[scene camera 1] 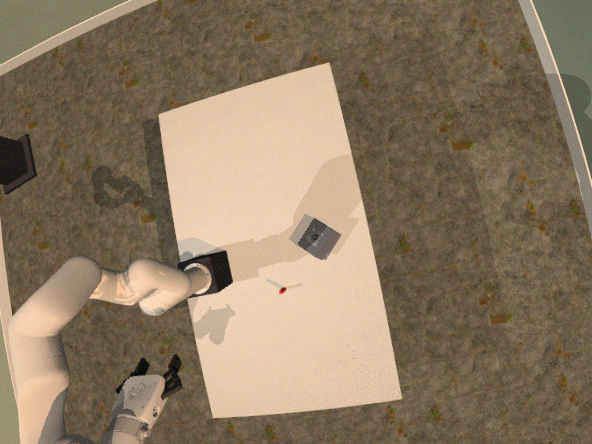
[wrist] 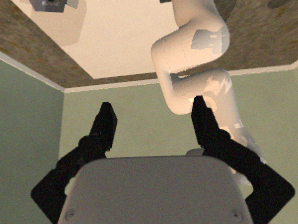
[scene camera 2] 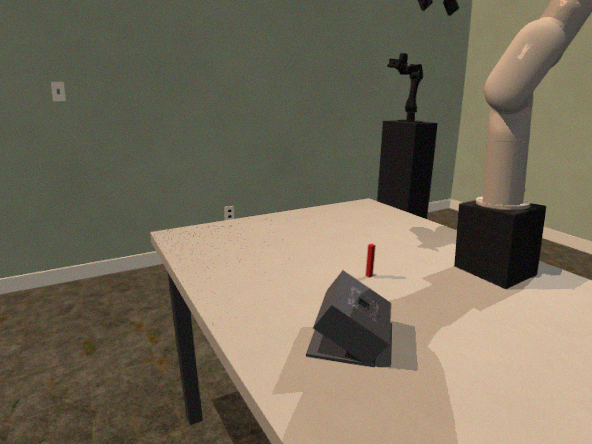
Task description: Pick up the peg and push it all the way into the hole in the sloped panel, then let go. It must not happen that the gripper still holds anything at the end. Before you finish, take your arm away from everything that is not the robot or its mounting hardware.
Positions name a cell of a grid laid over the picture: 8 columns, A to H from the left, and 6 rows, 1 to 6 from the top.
Observation:
In view: my gripper (scene camera 1: C5).
My gripper shows as well in the wrist view (wrist: E3).

